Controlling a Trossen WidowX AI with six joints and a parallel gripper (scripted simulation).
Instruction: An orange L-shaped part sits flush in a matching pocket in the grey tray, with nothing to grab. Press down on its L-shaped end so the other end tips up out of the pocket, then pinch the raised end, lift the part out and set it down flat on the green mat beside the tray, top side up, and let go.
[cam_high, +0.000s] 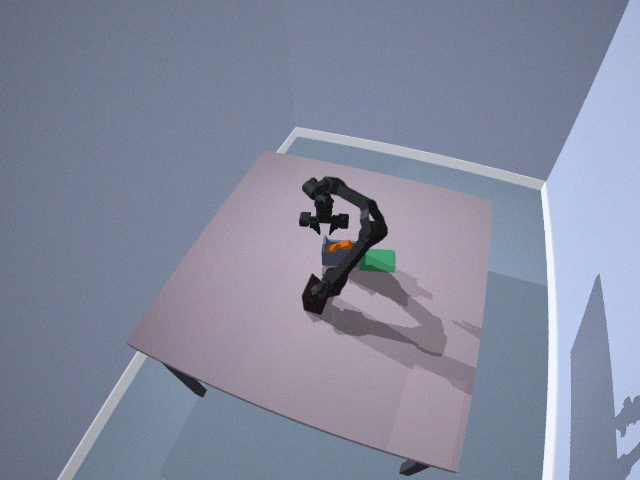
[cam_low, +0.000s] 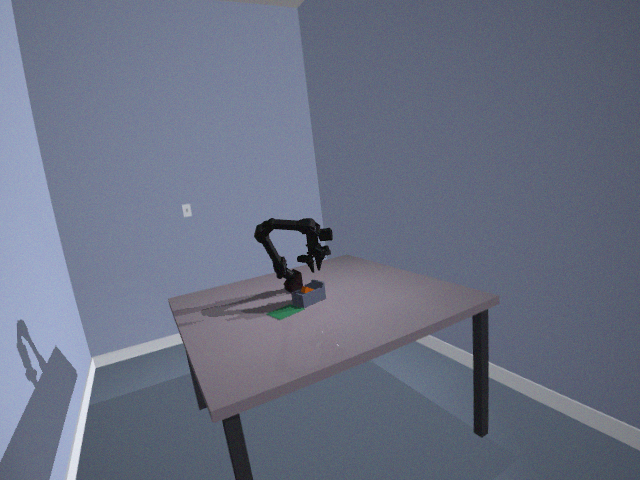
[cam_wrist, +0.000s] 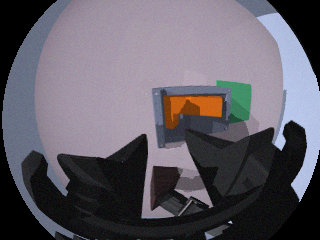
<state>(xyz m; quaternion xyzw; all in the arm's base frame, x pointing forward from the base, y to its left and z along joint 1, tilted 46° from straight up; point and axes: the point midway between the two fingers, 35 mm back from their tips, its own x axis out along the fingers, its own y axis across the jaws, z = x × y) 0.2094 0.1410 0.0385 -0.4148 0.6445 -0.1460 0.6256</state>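
Now: the orange L-shaped part 10 mm ahead of my gripper tip, 40 mm to the right of it and 100 mm below it. From my gripper tip the other things lie so: green mat (70 mm ahead, 210 mm to the right, 160 mm below).
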